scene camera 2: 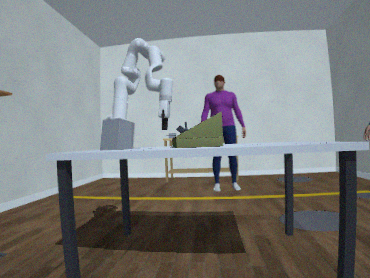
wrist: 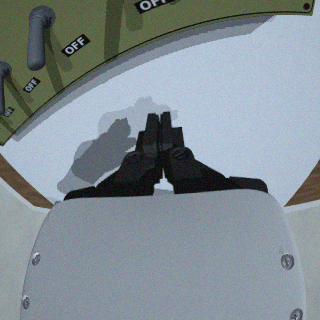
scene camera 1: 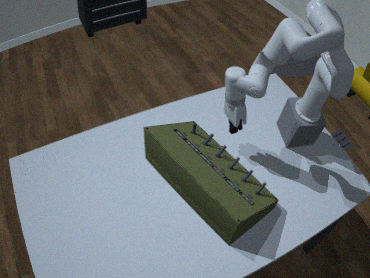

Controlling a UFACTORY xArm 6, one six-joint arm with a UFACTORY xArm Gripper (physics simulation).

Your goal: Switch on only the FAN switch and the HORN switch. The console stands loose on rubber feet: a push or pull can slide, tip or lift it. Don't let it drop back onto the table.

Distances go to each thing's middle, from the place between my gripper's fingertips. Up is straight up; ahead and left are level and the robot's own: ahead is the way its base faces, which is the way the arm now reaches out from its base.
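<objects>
Pump lever (wrist: pixel 35 45): my hand is 10 cm short of it, 5 cm to the right of it and 1 cm below it. Olive wedge-shaped console (scene camera 1: pixel 218 188): 18 cm ahead of my hand, 10 cm to the left of it and 2 cm lower than it.
</objects>
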